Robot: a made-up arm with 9 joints. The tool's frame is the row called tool. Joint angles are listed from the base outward.
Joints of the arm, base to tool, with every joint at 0 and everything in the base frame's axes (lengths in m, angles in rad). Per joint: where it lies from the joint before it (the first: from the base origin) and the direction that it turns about. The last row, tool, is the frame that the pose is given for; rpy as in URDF.
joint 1: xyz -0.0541 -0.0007 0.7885 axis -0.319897 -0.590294 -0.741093
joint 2: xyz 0.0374 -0.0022 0.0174 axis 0 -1 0
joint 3: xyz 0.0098 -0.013 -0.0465 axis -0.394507 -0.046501 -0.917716
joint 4: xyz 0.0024 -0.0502 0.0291 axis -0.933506 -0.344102 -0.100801
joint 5: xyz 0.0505 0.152 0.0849 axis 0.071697 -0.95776 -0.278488
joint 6: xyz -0.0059 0.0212 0.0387 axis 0 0 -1
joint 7: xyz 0.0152 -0.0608 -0.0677 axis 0 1 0
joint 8: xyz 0.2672 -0.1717 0.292 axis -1 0 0
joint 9: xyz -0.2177 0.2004 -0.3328 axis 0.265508 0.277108 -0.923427
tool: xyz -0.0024 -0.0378 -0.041 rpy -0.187 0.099 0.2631
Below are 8 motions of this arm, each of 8 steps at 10 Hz.
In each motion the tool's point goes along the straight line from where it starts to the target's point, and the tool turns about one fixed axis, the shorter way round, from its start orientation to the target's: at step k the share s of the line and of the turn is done. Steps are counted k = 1, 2, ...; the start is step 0. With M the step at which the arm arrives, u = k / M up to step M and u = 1 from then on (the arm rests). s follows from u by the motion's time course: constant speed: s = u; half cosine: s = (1 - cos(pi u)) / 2; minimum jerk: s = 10 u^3 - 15 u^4 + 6 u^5.
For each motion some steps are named. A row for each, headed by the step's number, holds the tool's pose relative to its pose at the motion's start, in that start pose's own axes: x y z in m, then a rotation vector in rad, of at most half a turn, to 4 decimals.
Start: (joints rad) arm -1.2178 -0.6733 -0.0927 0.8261 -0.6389 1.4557 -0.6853 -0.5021 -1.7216
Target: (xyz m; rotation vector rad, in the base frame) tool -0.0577 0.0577 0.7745 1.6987 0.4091 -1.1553
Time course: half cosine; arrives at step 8
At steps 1, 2, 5, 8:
1: -0.0058 0.0053 -0.0004 -0.0345 0.0295 0.0476
2: -0.0225 0.0203 -0.0014 -0.1329 0.1135 0.1830
5: -0.1062 0.0960 -0.0065 -0.6275 0.5360 0.8638
8: -0.1536 0.1388 -0.0094 -0.9077 0.7753 1.2495

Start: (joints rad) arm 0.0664 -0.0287 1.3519 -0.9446 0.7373 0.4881 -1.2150 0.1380 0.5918
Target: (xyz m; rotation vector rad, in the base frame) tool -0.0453 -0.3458 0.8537 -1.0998 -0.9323 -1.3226
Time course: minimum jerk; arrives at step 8
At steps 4, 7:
4: 0.0046 0.0259 -0.1163 0.0337 -0.0113 0.6117
7: 0.0091 0.0510 -0.2290 0.0663 -0.0222 1.2039

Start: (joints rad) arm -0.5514 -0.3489 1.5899 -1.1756 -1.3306 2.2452 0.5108 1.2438 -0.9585
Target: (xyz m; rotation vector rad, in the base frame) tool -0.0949 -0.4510 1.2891 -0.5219 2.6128 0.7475
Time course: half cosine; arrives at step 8
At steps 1, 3, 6, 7, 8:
1: -0.0044 -0.0229 0.0043 -0.0259 0.0016 -0.0340
3: -0.0360 -0.1855 0.0353 -0.2104 0.0126 -0.2757
6: -0.0995 -0.5129 0.0975 -0.5818 0.0349 -0.7623
7: -0.1121 -0.5781 0.1099 -0.6557 0.0394 -0.8591
8: -0.1166 -0.6010 0.1143 -0.6817 0.0409 -0.8931

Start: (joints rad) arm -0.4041 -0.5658 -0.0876 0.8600 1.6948 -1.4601 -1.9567 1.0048 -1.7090
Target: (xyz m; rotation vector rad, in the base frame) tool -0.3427 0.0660 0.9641 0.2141 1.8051 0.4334
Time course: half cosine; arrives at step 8
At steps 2, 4, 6, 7, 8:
2: 0.0137 -0.0555 -0.0065 -0.0778 -0.0702 -0.0858
4: 0.0468 -0.1895 -0.0220 -0.2657 -0.2396 -0.2929
6: 0.0799 -0.3234 -0.0376 -0.4536 -0.4091 -0.5000
7: 0.0900 -0.3645 -0.0424 -0.5112 -0.4610 -0.5635
8: 0.0936 -0.3789 -0.0441 -0.5314 -0.4792 -0.5858

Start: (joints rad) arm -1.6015 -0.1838 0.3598 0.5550 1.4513 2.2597 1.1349 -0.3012 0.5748
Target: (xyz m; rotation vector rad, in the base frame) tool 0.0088 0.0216 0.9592 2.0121 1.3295 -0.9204
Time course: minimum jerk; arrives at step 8
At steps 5, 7, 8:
5: -0.1593 0.0968 -0.0030 0.0276 0.0112 0.0222
7: -0.2163 0.1314 -0.0041 0.0375 0.0152 0.0301
8: -0.2198 0.1335 -0.0042 0.0381 0.0155 0.0306

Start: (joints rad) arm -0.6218 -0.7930 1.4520 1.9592 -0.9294 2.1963 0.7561 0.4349 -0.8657
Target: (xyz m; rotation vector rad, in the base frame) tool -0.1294 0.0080 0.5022 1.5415 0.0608 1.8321
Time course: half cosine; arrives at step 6
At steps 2, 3, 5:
2: -0.0179 -0.0371 0.0857 -0.2474 0.1221 -0.0569
3: -0.0358 -0.0741 0.1713 -0.4949 0.2442 -0.1138
5: -0.0668 -0.1383 0.3197 -0.9234 0.4557 -0.2124

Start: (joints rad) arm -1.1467 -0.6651 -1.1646 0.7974 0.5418 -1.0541 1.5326 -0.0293 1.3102
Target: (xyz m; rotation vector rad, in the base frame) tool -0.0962 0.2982 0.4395 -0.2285 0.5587 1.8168
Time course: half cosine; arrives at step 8
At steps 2, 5, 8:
2: 0.0670 0.0103 -0.0030 0.0307 -0.0689 0.0622
5: 0.3161 0.0488 -0.0141 0.1450 -0.3251 0.2937
8: 0.4572 0.0706 -0.0203 0.2097 -0.4702 0.4249

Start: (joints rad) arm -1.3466 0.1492 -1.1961 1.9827 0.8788 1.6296 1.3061 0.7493 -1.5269
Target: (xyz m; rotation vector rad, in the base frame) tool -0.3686 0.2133 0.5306 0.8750 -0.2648 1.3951
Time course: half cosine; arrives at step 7
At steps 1, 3, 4, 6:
1: 0.0048 0.0089 0.0119 0.0342 0.0225 -0.0436
3: 0.0374 0.0700 0.0936 0.2689 0.1768 -0.3421
4: 0.0588 0.1101 0.1472 0.4228 0.2781 -0.5379
6: 0.0914 0.1713 0.2289 0.6574 0.4324 -0.8364

